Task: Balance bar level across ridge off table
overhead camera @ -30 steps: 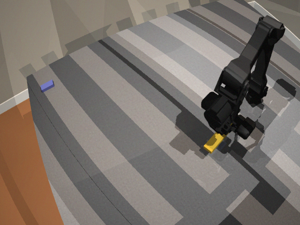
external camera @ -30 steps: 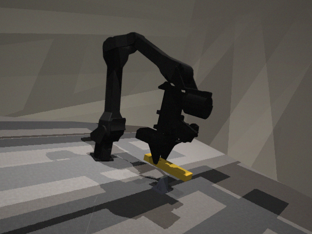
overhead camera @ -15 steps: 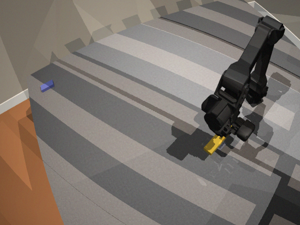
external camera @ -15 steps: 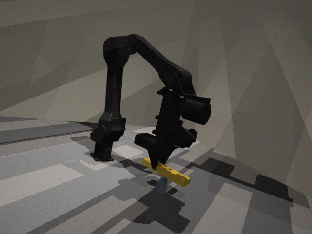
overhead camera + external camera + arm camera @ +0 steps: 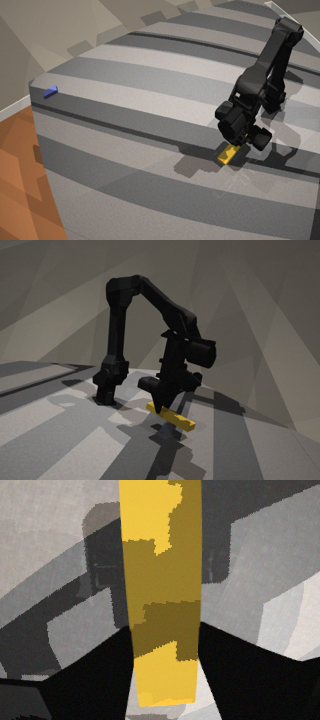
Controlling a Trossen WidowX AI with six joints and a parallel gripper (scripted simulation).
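My gripper tip is now 30 mm short of the yellow bar and 10 mm to the right of it. Also, from my gripper tip: blue block: 530 mm ahead, 580 mm to the right, 50 mm below.
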